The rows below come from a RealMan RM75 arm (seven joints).
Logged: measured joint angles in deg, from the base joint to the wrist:
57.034 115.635 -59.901 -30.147 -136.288 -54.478 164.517
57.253 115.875 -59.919 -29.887 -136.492 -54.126 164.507
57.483 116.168 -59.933 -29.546 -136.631 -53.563 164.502
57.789 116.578 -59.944 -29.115 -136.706 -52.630 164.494
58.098 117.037 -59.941 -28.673 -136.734 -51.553 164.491
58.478 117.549 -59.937 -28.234 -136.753 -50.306 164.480
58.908 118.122 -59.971 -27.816 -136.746 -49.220 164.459
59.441 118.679 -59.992 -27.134 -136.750 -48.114 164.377
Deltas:
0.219 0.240 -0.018 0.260 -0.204 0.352 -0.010
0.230 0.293 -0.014 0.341 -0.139 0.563 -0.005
0.306 0.410 -0.011 0.431 -0.075 0.933 -0.008
0.309 0.459 0.003 0.442 -0.028 1.077 -0.003
0.380 0.512 0.004 0.439 -0.019 1.247 -0.011
0.430 0.573 -0.034 0.418 0.007 1.086 -0.021
0.533 0.557 -0.021 0.682 -0.004 1.106 -0.082

